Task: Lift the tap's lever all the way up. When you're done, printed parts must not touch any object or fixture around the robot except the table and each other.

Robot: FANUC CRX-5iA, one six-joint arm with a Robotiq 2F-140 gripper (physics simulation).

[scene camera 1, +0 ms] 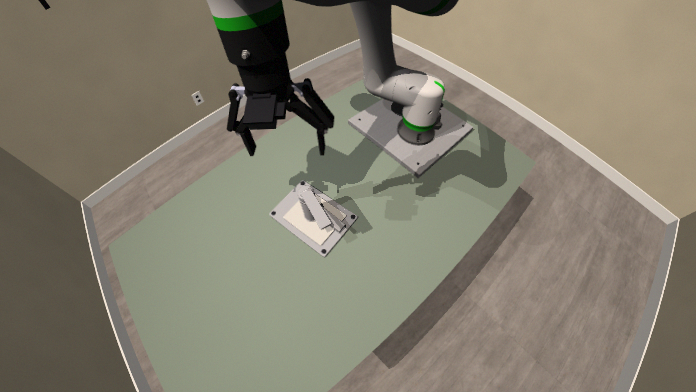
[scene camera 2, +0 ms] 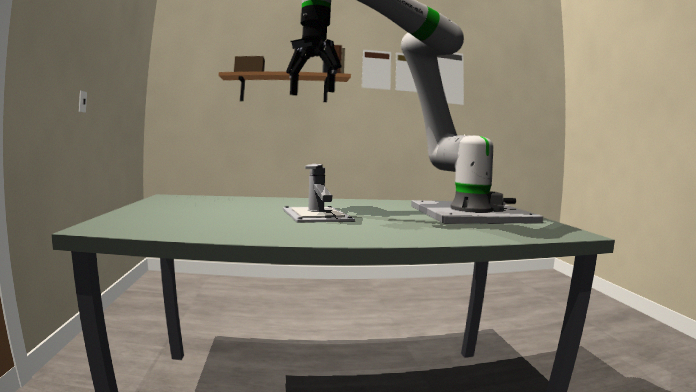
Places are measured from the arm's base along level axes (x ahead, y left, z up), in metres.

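Pixels of known places: gripper, fingertip midpoint: (scene camera 1: 287,150) (scene camera 2: 311,93); arm's base at its link origin: (scene camera 1: 415,131) (scene camera 2: 471,209).
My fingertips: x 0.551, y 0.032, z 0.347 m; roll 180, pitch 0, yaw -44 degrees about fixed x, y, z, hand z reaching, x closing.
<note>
Ahead of a thing's pixels: the offset from my fingertips to its top centre. "*": to the spot under its first point. Level surfaces: height alone.
A grey tap {* 0.305 m down, 0.012 m back, 0.013 m right} (scene camera 1: 308,213) (scene camera 2: 313,192) stands upright on a flat base plate {0.358 m down, 0.030 m back, 0.029 m right} (scene camera 1: 295,229) (scene camera 2: 320,219) with a cream panel and dark corner screws. Its lever {0.214 m down, 0.016 m back, 0.032 m left} (scene camera 1: 316,209) (scene camera 2: 314,166) is a flat grey bar on top of the body, looking about level in scene camera 2. The spout {0.271 m down, 0.042 m back, 0.040 m left} (scene camera 1: 338,222) (scene camera 2: 325,194) slopes down from the body, below the lever. My gripper (scene camera 1: 287,153) (scene camera 2: 312,93) is wide open and empty, fingers pointing down. It hangs high above the tap, touching nothing. Part of the spout is hidden by the lever in scene camera 1.
The tap's plate lies on the green table {0.370 m down} (scene camera 1: 240,300) (scene camera 2: 200,230). The arm's grey mounting plate (scene camera 1: 380,129) (scene camera 2: 520,218) is to the tap's right in scene camera 2. A wall shelf (scene camera 2: 275,76) shows behind the gripper. Arm shadows fall near the tap.
</note>
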